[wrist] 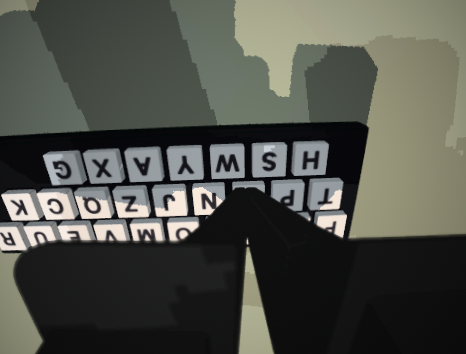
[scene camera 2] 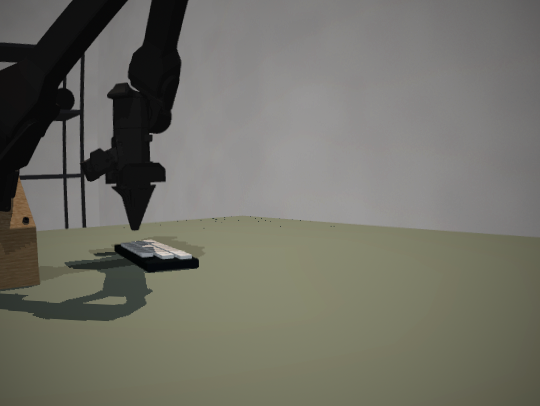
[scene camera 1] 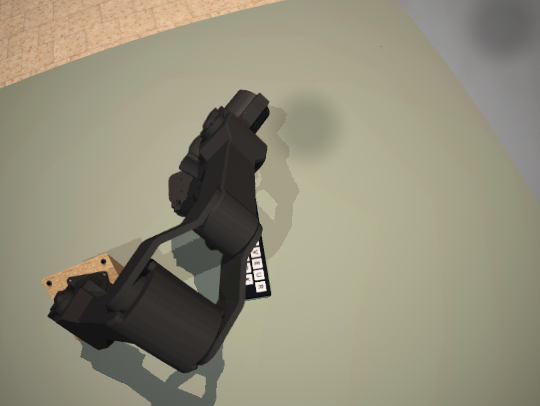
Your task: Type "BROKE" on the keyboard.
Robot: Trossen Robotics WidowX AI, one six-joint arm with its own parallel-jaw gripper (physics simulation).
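Where they show: gripper, fingertip midpoint: (wrist: 244, 198) (scene camera 2: 135, 230); arm's base, link origin: (scene camera 1: 92, 293).
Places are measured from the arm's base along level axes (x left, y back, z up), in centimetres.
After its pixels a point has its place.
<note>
The black keyboard (scene camera 1: 256, 296) @(x -4.0, y -24.5, z -10.0 cm) (scene camera 2: 172, 264) @(x -4.0, y -23.3, z -10.4 cm) (wrist: 350, 150) @(x 16.8, y -23.1, z -9.9 cm) with white letter keys lies flat on the table; in the wrist view its letters appear upside down. My gripper (scene camera 2: 135, 229) @(x 11.1, y -23.5, z -7.1 cm) (wrist: 244, 198) @(x 11.1, y -23.5, z -7.1 cm) is shut and empty, pointing down, with its tips a little above the keyboard. In the wrist view the tips cover most of the key between P and N. The O key (wrist: 184, 231) @(x 7.6, y -26.4, z -9.4 cm), the K key (wrist: 19, 206) @(x -0.9, y -23.7, z -9.4 cm), the E key (wrist: 76, 233) @(x 1.6, y -25.7, z -9.4 cm) and the R key (wrist: 12, 237) @(x -2.4, y -25.5, z -9.4 cm) show to the left. In scene camera 1 the arm hides the gripper tips and most of the keyboard.
The arm's wooden base block (scene camera 1: 112, 267) @(x 2.7, y -4.5, z 1.7 cm) (scene camera 2: 20, 255) @(x -4.4, y -3.6, z -7.5 cm) stands on the green table (scene camera 1: 400, 300) @(x -11.4, y -48.4, z -11.2 cm) (scene camera 2: 350, 325) @(x -36.4, y -24.3, z -11.2 cm). A dark metal frame (scene camera 2: 83, 150) stands behind the arm. Arm shadows fall across the table and the keyboard.
</note>
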